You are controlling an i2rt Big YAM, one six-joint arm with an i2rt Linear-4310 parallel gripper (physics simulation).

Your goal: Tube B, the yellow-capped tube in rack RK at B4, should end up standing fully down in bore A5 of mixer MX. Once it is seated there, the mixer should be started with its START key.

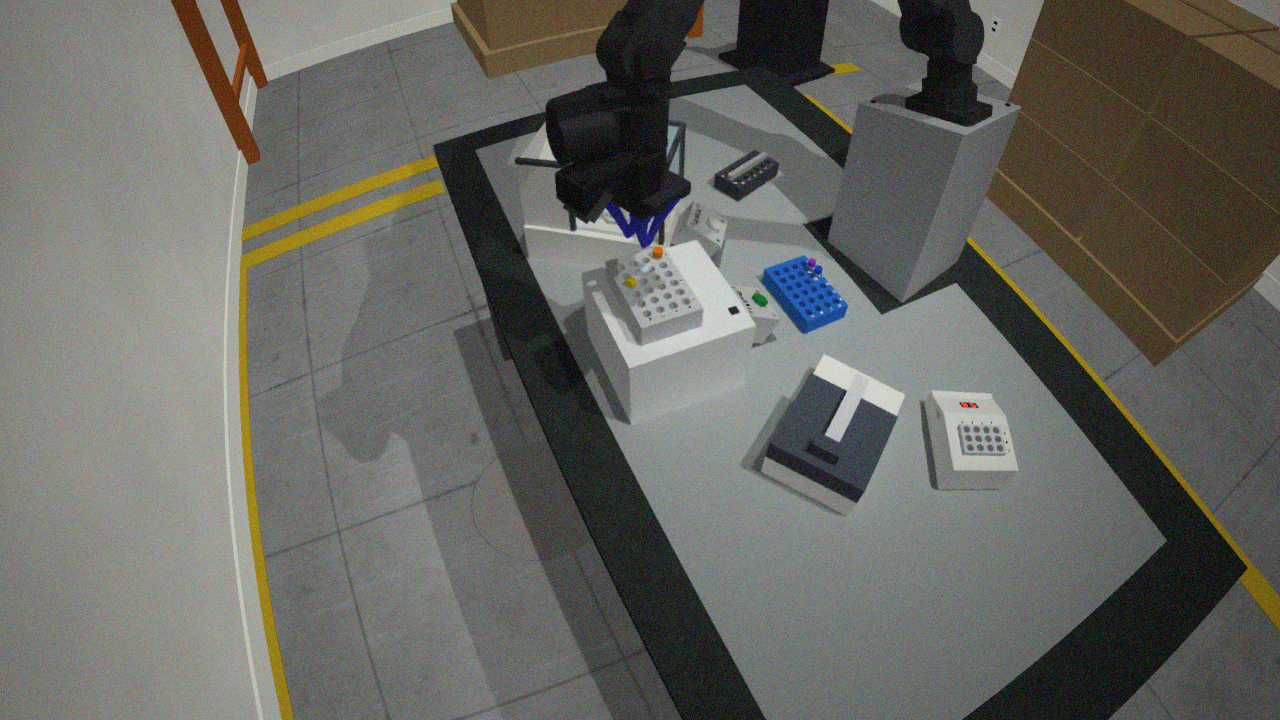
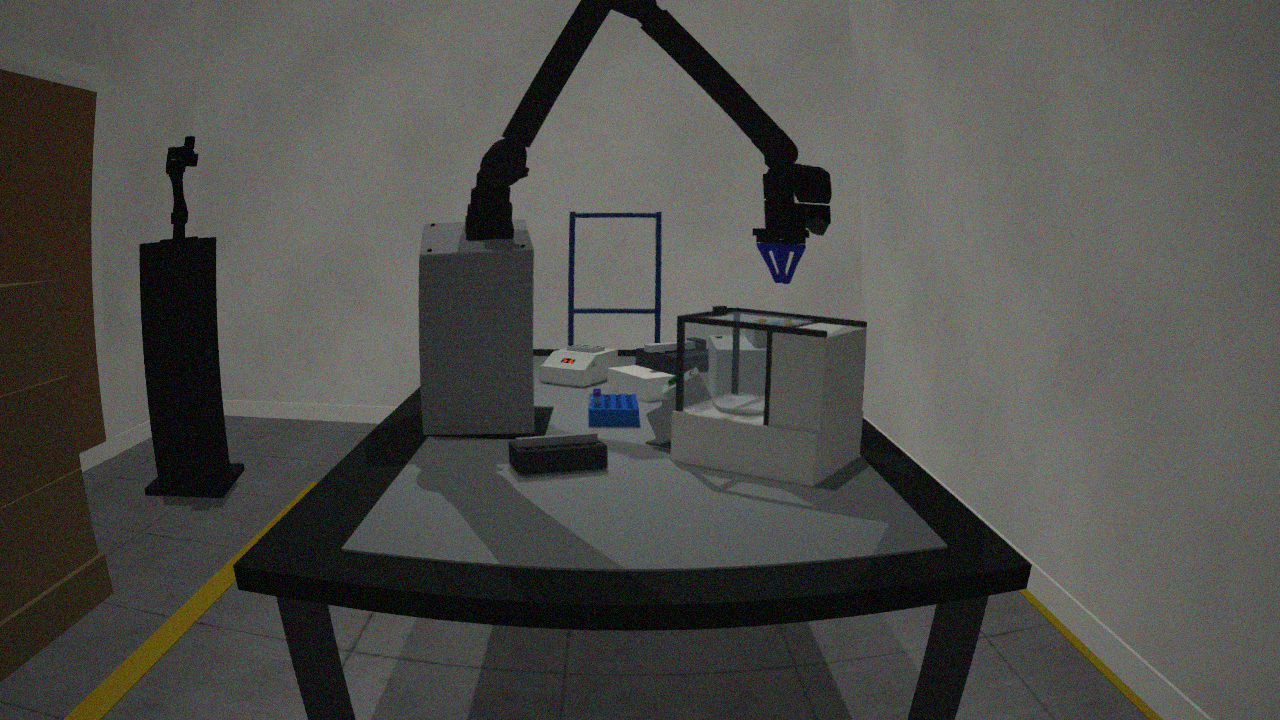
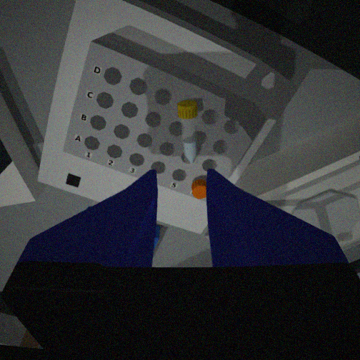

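Pixels of known places: gripper, fingertip midpoint: [image 1: 638, 240] [image 2: 782, 283]; arm's base, origin of the base link: [image 1: 948, 111] [image 2: 488, 230].
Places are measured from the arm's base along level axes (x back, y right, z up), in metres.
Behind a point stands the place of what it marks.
The yellow-capped tube B [image 3: 188, 128] [image 1: 630, 280] {x -0.531, y 0.105, z -0.156 m} lies on its side on top of the mixer MX's grey bore block [image 3: 118, 107] [image 1: 666, 305] {x -0.514, y 0.051, z -0.168 m}. Its cap is near row D and its clear tip points toward row A around column 5; it stands in no bore. An orange-capped tube [image 3: 198, 189] [image 1: 657, 252] {x -0.472, y 0.125, z -0.155 m} stands in the block's corner bore next to it. My gripper [image 3: 184, 172] [image 1: 642, 235] {x -0.518, y 0.104, z -0.093 m} [image 2: 780, 269] {x -0.518, y 0.104, z -0.093 m} hangs above the block's near edge, shut and empty. The black START key [image 3: 73, 179] [image 1: 733, 310] {x -0.428, y 0.014, z -0.202 m} sits on the mixer's white top [image 1: 706, 345] {x -0.491, y -0.005, z -0.210 m}. The blue rack RK [image 1: 803, 293] {x -0.230, y 0.043, z -0.317 m} [image 2: 613, 410] {x -0.210, y 0.108, z -0.310 m} stands to the right.
A framed glass enclosure [image 2: 772, 320] {x -0.394, y 0.355, z -0.130 m} stands just behind the mixer. The arm's grey pedestal [image 1: 903, 196] {x -0.073, y -0.002, z -0.144 m} is at the right. A dark device with a white strip [image 1: 832, 429] {x -0.430, y -0.190, z -0.240 m}, a small white unit with a red display [image 1: 970, 439] {x -0.255, y -0.328, z -0.272 m} and a black box [image 1: 745, 172] {x -0.094, y 0.331, z -0.302 m} also stand on the table.
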